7 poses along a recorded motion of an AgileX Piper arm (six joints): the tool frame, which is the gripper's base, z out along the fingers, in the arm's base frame.
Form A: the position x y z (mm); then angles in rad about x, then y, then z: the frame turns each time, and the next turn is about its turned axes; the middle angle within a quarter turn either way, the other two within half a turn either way.
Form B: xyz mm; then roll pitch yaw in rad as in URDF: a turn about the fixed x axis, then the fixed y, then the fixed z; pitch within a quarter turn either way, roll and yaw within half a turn. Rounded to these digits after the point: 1 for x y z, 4 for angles.
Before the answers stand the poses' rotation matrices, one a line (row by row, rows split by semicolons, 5 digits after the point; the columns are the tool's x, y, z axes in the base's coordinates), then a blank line. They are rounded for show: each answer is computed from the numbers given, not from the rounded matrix.
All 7 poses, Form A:
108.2 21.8 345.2 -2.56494 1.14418 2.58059
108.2 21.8 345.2 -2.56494 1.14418 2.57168
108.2 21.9 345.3 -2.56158 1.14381 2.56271
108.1 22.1 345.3 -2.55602 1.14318 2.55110
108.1 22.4 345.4 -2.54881 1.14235 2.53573
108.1 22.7 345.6 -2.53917 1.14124 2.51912
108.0 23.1 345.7 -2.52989 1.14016 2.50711
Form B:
-0.35037 -0.22015 0.91037; -0.02573 0.97388 0.22561; -0.93626 0.05562 -0.34688
-0.34839 -0.22327 0.91037; -0.03440 0.97361 0.22561; -0.93672 0.04728 -0.34688
-0.34666 -0.22657 0.91022; -0.04006 0.97308 0.22696; -0.93714 0.04222 -0.34640
-0.34448 -0.23089 0.90996; -0.04626 0.97228 0.22920; -0.93765 0.03686 -0.34561
-0.34151 -0.23659 0.90961; -0.05459 0.97116 0.23210; -0.93829 0.02961 -0.34458
-0.33835 -0.24282 0.90915; -0.06187 0.96978 0.23599; -0.93898 0.02360 -0.34315
-0.33620 -0.24745 0.90870; -0.06500 0.96866 0.23973; -0.93954 0.02153 -0.34175

108.2 21.8 345.2 2.9826 1.2118 -3.0683
108.2 21.8 345.2 3.0061 1.2131 -3.0432
108.2 21.9 345.3 3.0203 1.2143 -3.0266
108.1 22.1 345.3 3.0353 1.2158 -3.0081
108.1 22.4 345.4 3.0559 1.2177 -2.9831
108.1 22.7 345.6 3.0729 1.2197 -2.9607
108.0 23.1 345.7 3.0787 1.2213 -2.9506

